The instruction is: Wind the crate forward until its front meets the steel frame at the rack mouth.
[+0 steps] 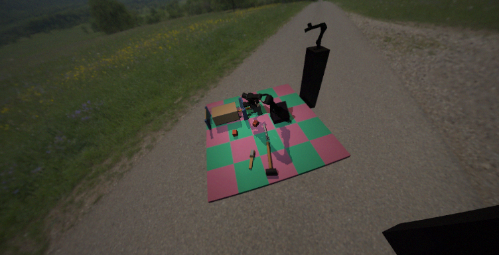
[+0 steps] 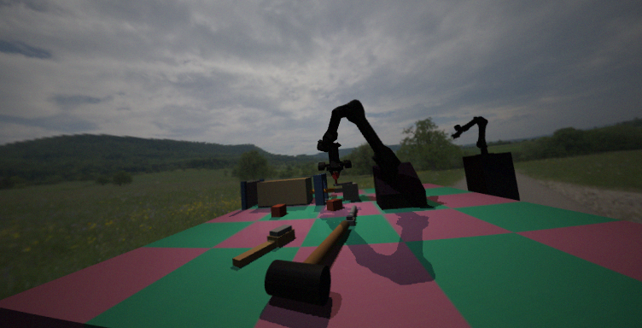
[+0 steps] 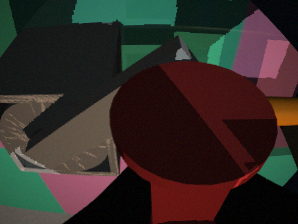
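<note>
My gripper tip is now 80 mm short of the frame, 50 mm to the left of it and 30 mm above it. Also, from my gripper tip: grey winch: 90 mm behind, 60 mm to the right, 100 mm below; red knob: 20 mm to the left; winch handle: 30 mm behind, 10 mm to the right, 30 mm below.
</note>
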